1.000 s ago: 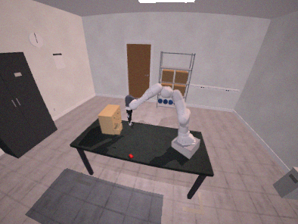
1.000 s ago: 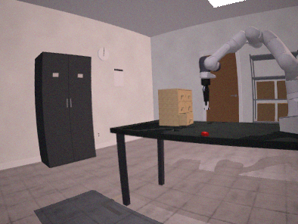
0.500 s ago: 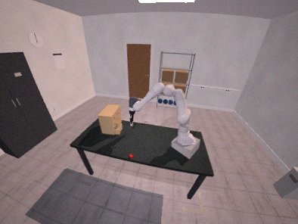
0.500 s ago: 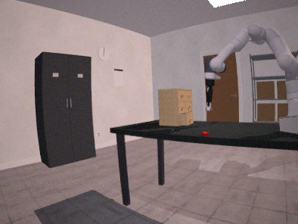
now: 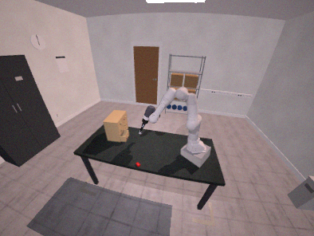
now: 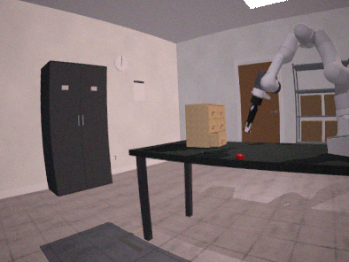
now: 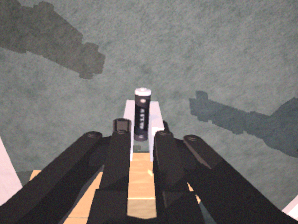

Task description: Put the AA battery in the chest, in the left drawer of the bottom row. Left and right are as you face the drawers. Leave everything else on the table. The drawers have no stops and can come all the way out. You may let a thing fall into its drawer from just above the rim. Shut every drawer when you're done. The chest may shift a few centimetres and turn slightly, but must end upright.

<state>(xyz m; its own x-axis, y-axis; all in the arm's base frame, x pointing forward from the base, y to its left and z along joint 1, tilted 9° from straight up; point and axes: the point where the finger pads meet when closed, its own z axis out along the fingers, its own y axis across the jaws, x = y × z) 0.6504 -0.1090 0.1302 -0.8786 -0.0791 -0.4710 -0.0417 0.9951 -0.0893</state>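
The AA battery is 10 mm ahead of my hand and 20 mm below it. Also, from my hand: red object (90 mm behind, 400 mm to the left, 120 mm below); then small dark object (140 mm ahead, 330 mm to the left, 130 mm below).
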